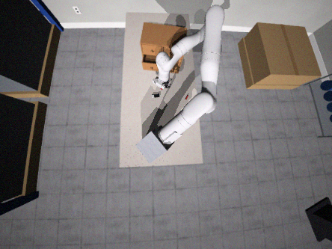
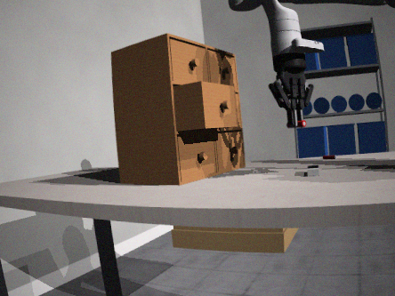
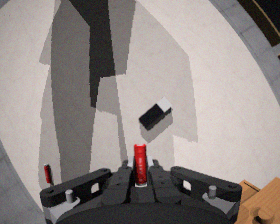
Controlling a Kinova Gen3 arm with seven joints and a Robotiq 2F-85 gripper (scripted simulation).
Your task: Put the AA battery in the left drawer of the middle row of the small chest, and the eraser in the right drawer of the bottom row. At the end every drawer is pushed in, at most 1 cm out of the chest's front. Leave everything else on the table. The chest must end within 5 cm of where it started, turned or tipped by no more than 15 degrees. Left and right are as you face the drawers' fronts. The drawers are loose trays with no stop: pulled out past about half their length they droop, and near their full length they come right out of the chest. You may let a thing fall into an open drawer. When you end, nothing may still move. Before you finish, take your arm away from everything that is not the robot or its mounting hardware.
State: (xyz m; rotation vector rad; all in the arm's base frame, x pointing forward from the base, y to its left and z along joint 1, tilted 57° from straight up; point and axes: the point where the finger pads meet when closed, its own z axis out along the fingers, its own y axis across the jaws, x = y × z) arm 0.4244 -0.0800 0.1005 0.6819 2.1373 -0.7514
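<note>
The eraser is 11 cm below my hand, 8 cm to the left of it and 2 cm behind it. From my hand the other things lie so: red AA battery (1 cm below).
</note>
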